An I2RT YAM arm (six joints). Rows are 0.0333 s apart.
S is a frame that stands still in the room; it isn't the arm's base.
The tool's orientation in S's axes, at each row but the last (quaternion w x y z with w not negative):
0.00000 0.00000 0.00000 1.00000
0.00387 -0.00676 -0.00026 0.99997
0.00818 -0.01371 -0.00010 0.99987
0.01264 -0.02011 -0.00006 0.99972
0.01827 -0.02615 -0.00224 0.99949
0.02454 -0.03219 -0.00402 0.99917
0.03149 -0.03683 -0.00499 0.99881
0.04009 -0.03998 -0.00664 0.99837
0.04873 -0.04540 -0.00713 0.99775
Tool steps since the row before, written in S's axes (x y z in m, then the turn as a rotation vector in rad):
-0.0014 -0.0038 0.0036 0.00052 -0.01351 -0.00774
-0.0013 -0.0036 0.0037 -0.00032 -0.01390 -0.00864
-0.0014 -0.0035 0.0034 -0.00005 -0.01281 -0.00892
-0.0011 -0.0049 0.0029 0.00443 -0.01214 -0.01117
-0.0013 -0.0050 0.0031 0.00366 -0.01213 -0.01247
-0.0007 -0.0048 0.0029 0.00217 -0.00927 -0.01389
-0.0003 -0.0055 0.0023 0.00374 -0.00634 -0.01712
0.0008 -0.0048 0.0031 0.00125 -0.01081 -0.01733
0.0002 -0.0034 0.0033 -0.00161 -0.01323 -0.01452
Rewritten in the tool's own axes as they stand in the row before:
0.0014 0.0038 0.0036 -0.00052 0.01351 -0.00774
0.0012 0.0036 0.0037 0.00033 0.01391 -0.00863
0.0012 0.0035 0.0034 0.00008 0.01281 -0.00892
0.0009 0.0049 0.0029 -0.00428 0.01203 -0.01134
0.0010 0.0050 0.0032 -0.00345 0.01206 -0.01260
0.0003 0.0048 0.0030 -0.00173 0.00929 -0.01394
-0.0002 0.0055 0.0024 -0.00287 0.00630 -0.01730
-0.0014 0.0047 0.0031 -0.00074 0.01096 -0.01726
-0.0008 0.0033 0.0033 0.00161 0.01359 -0.01418

